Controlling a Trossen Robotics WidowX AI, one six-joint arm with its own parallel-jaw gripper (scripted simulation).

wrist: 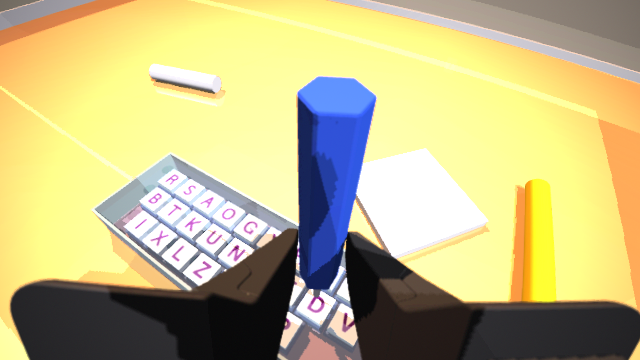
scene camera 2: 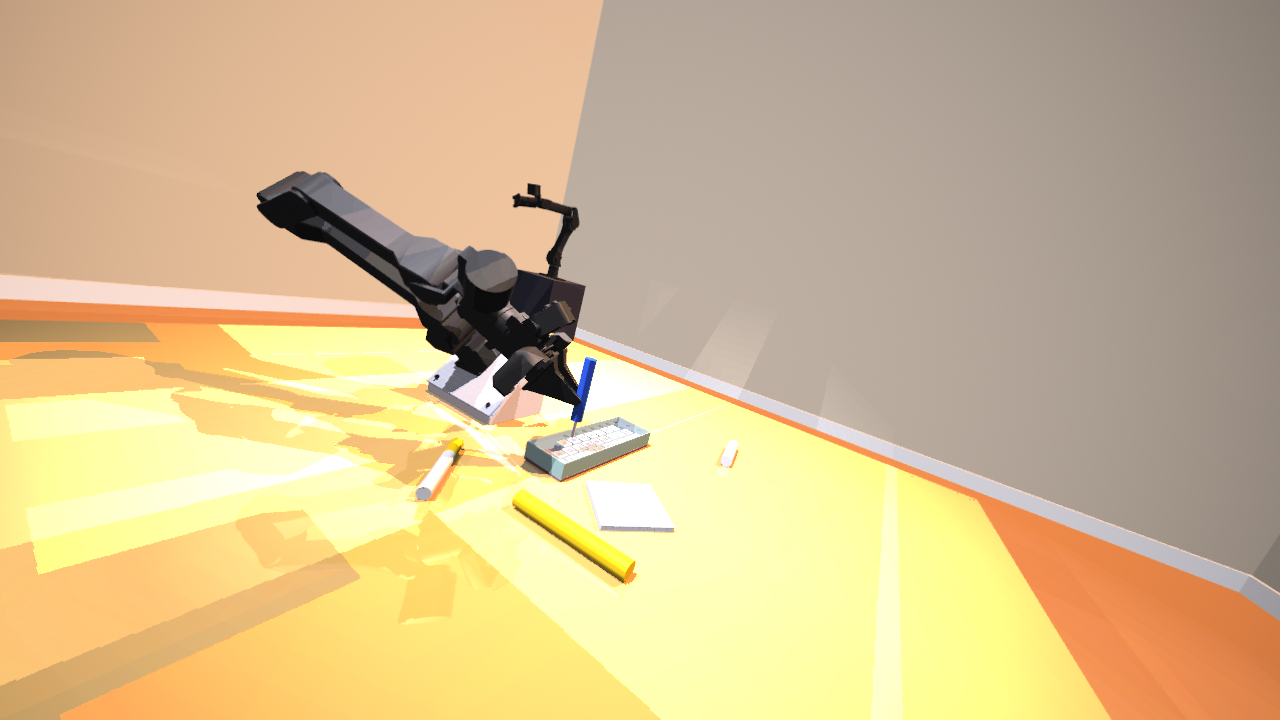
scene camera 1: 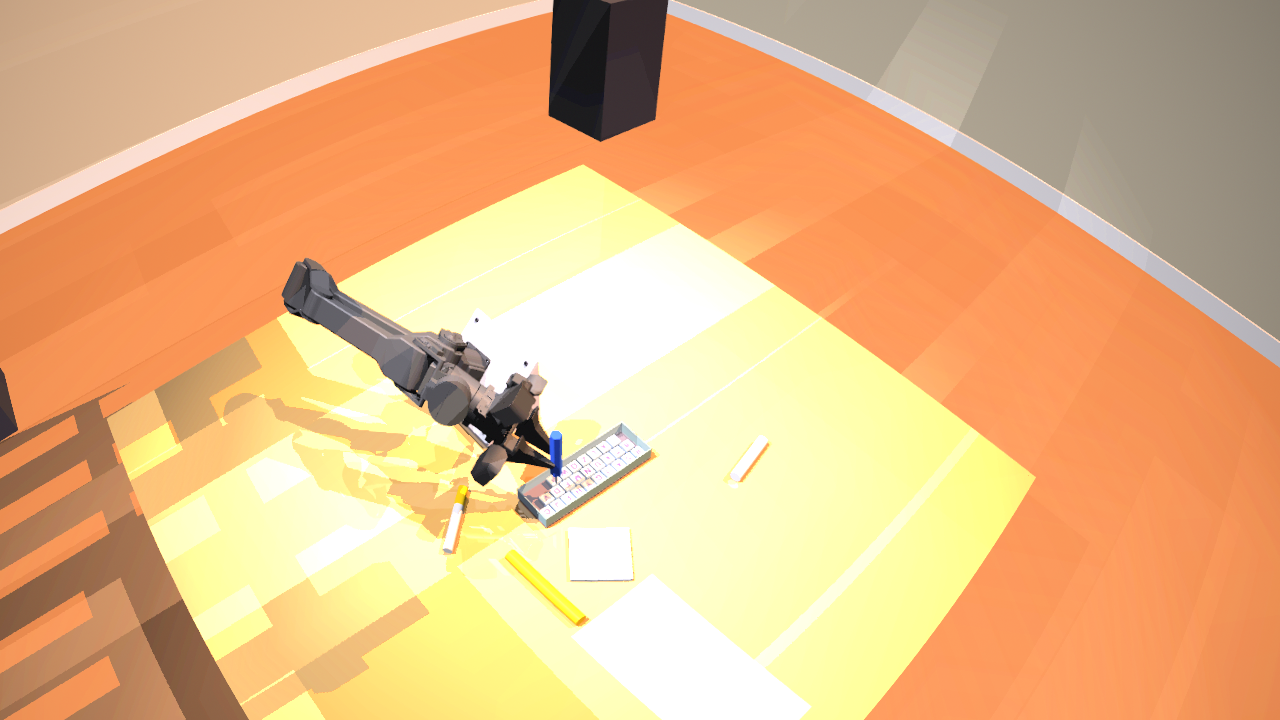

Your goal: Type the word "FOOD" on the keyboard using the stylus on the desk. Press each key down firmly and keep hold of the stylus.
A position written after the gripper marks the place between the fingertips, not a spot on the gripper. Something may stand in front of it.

gripper: wrist 322, 240; scene camera 2 581, 401; scene camera 1 556, 461
yellow cylinder: wrist 539, 282; scene camera 2; scene camera 1
white pad: wrist; scene camera 2 619, 507; scene camera 1
same spot on white pad: (scene camera 1: 596, 554) = (wrist: 417, 197)
same spot on yellow cylinder: (scene camera 1: 543, 586) = (scene camera 2: 571, 525)
